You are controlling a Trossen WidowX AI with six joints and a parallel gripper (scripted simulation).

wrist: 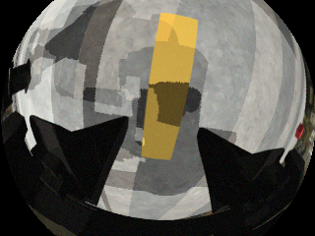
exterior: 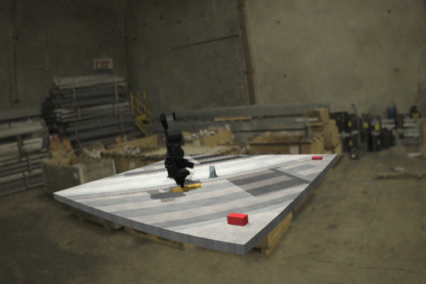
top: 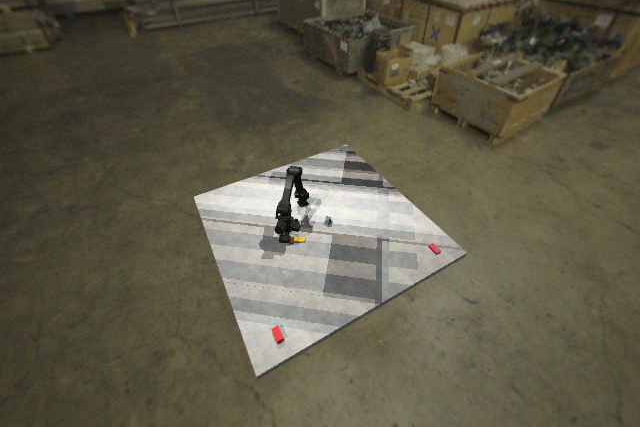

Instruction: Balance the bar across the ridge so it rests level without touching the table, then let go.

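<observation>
The bar lies 10 mm ahead of my gripper tip, 30 mm to the left of it and 10 mm below it. The rest, counted from my gripper tip: red block (490 mm ahead, 280 mm to the right, 10 mm below).
</observation>
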